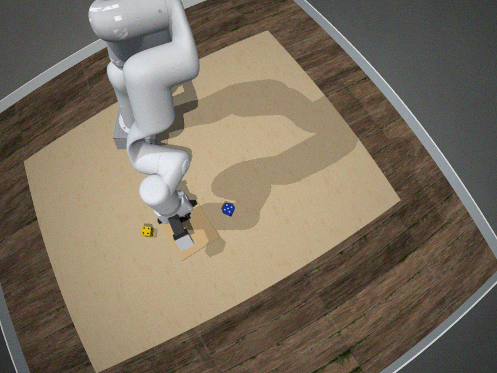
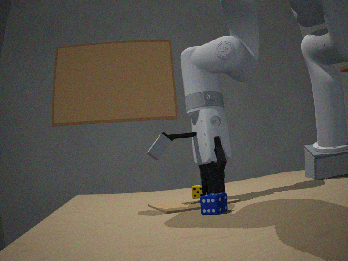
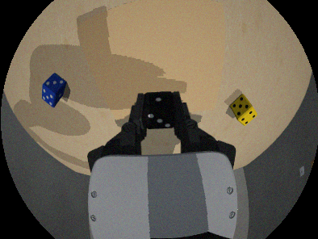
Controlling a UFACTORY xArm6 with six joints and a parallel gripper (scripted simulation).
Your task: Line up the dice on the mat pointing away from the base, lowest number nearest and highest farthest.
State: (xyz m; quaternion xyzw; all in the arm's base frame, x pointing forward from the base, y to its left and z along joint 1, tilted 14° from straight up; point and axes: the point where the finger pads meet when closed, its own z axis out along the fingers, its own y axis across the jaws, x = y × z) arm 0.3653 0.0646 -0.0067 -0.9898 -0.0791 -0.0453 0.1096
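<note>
Now: the black die 10 mm below my hand. The rest, counted from my hand: thin tan mat (50 mm ahead, 20 mm below, 10 mm to the left); then blue die (150 mm to the left, 30 mm ahead, 10 mm below); then yellow die (120 mm to the right, 10 mm below, 10 mm ahead).
</note>
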